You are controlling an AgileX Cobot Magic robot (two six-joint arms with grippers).
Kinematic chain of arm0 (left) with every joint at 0, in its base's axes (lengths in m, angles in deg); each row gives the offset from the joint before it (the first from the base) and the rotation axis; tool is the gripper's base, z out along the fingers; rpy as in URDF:
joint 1: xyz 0 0 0.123 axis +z
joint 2: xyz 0 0 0 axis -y
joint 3: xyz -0.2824 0 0.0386 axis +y
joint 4: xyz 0.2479 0 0.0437 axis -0.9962 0 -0.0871
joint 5: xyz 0 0 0 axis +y
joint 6: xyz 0.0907 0 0.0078 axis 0.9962 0 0.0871
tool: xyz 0 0 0 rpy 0 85 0
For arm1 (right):
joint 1: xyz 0 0 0.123 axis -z
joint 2: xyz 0 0 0 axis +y
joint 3: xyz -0.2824 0 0.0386 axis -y
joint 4: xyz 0.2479 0 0.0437 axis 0.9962 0 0.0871
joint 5: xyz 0 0 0 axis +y
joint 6: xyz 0.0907 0 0.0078 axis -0.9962 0 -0.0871
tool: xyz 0 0 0 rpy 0 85 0
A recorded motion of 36 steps. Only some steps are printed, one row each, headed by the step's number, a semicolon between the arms.
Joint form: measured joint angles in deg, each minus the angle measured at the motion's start. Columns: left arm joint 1, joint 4, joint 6, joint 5, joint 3, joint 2; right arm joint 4, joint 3, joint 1, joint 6, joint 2, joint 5.
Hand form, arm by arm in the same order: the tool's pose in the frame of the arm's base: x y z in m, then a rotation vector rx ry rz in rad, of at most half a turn. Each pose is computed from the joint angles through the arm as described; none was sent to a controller.
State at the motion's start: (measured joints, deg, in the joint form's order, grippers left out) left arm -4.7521 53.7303 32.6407 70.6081 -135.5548 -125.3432; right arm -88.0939 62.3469 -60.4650 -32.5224 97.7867 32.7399
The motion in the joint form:
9: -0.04 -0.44 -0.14 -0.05 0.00 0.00; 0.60 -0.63 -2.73 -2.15 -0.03 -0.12
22: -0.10 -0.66 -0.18 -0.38 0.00 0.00; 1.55 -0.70 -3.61 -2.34 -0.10 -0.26
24: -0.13 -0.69 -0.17 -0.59 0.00 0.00; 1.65 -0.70 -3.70 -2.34 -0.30 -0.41
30: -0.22 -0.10 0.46 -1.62 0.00 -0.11; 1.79 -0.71 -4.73 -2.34 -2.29 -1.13
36: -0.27 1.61 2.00 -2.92 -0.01 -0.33; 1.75 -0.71 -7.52 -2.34 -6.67 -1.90
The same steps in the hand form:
9: 0.4663 -0.1082 0.3764 0.6610 2.0920 -0.9548; 0.2094 0.3055 0.2457 -1.5616 1.3723 -0.4912
22: 0.4667 -0.1084 0.3763 0.6578 2.0911 -0.9487; 0.2042 0.3082 0.2451 -1.5650 1.3780 -0.4685
24: 0.4669 -0.1085 0.3764 0.6558 2.0892 -0.9466; 0.2033 0.3082 0.2462 -1.5636 1.3764 -0.4627
30: 0.4684 -0.1095 0.3769 0.6512 2.0697 -0.9453; 0.1952 0.3086 0.2585 -1.5486 1.3487 -0.4247
36: 0.4704 -0.1109 0.3781 0.6514 2.0312 -0.9545; 0.1749 0.3081 0.2856 -1.5150 1.2802 -0.3527

